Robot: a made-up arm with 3 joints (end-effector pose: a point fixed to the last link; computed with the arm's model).
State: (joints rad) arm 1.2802 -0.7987 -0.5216
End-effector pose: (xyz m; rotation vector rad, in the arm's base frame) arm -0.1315 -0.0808 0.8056 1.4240 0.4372 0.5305
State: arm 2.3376 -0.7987 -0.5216
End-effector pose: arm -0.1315 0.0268 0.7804 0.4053 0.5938 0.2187
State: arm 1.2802 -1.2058 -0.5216
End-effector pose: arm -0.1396 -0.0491 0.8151 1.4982 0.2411 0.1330
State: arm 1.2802 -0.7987 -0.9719
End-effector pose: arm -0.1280 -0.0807 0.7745 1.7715 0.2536 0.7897
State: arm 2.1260 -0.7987 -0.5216
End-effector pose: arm -0.1315 0.0085 0.7944 0.6097 0.5726 0.2827
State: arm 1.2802 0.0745 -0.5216
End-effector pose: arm -0.0766 -0.1243 0.7926 1.1093 0.8285 1.3612
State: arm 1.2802 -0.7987 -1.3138
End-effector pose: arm -0.1227 -0.0720 0.7529 2.0223 0.0901 0.9906
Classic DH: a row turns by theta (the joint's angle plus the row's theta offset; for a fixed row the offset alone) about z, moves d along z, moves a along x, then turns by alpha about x. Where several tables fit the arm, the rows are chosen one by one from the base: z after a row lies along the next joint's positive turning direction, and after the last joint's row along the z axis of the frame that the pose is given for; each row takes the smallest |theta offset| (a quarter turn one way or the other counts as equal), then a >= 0, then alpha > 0; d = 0 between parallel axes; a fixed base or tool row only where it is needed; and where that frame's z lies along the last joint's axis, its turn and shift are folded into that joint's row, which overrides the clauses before.
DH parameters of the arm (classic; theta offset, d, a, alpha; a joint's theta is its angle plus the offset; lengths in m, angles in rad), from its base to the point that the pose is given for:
base (fixed): -1.5708 0.7009 0.0486 1.5708
joint 1: 1.5708 0.0554 0.0353 1.5708
joint 2: 0.5228 0.0894 0.0071 -1.7619
joint 3: -0.7376 0.1545 0.0111 2.5168
tool (fixed): -1.5789 0.1185 0 0

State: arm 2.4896 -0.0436 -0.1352
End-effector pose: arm -0.0973 0.0367 0.8041 -0.2187 1.1841 0.4128
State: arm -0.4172 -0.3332 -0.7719
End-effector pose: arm -0.1030 -0.1192 0.6298 -2.4576 0.5367 -1.4858
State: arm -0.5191 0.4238 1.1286
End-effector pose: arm -0.1311 -0.1702 0.6374 1.3091 -0.3396 0.8301
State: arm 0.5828 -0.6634 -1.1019
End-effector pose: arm -0.1195 -0.1181 0.7240 2.4713 -0.0714 1.1857
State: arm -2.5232 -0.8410 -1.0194
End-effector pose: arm -0.1292 0.0176 0.6621 -0.5580 0.7001 0.0533
